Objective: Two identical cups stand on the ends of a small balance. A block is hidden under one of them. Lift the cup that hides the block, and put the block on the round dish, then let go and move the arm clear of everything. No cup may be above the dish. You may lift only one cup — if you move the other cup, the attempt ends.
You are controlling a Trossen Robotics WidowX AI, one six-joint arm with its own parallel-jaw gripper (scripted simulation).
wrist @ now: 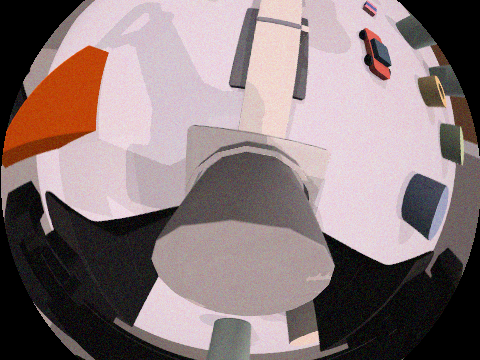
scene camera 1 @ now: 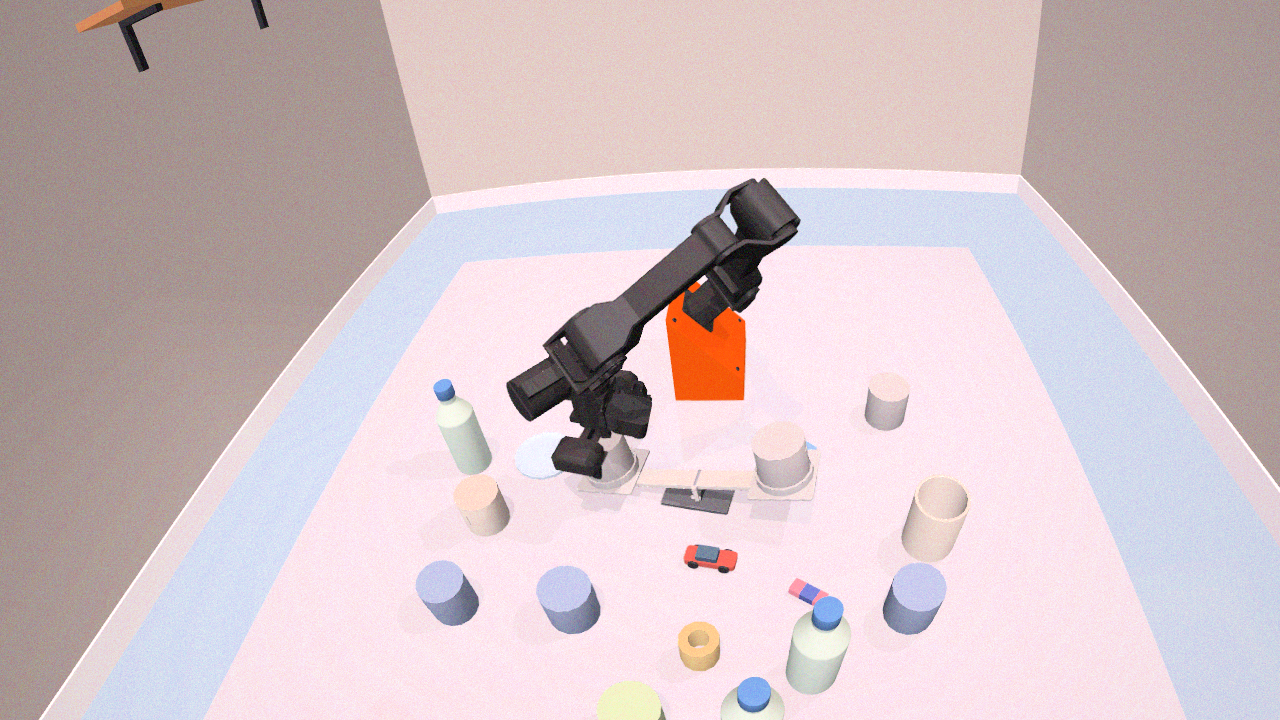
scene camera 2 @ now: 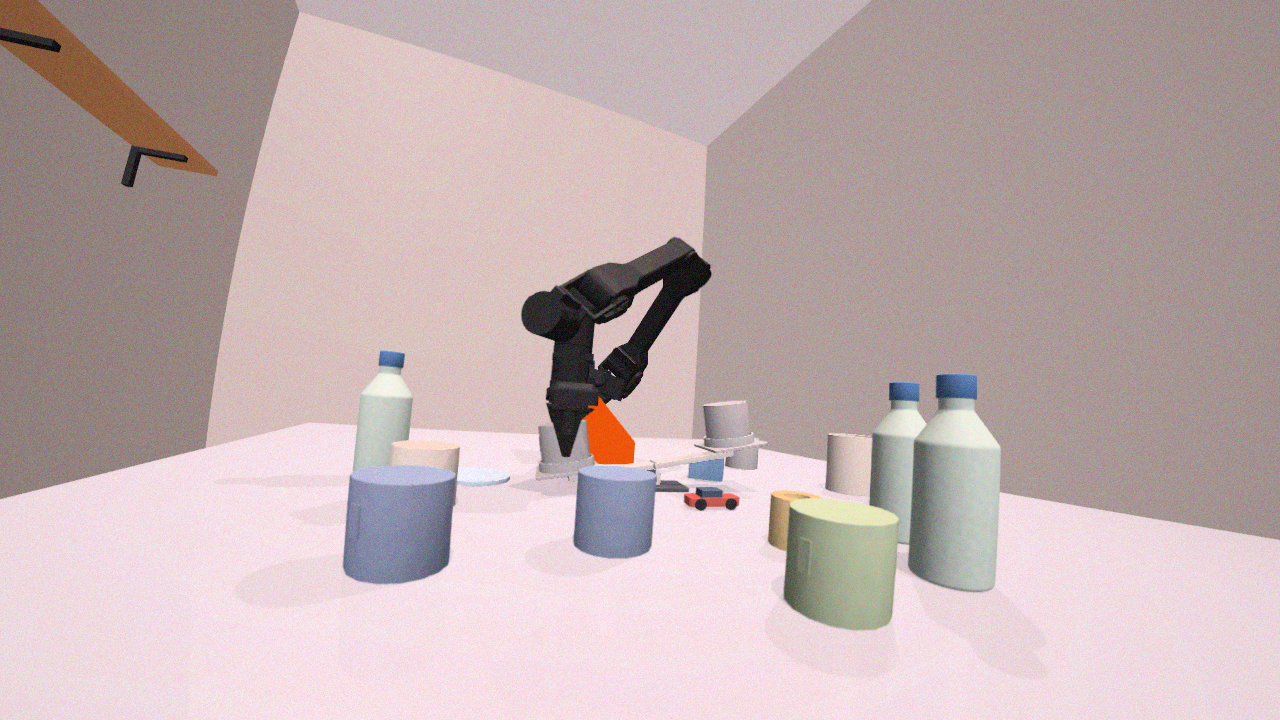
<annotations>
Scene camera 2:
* my gripper: 563,453
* toy car: 704,497
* bottle: 384,417
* bottle: 892,444
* bottle: 953,539
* pale blue round dish: 468,477
</annotations>
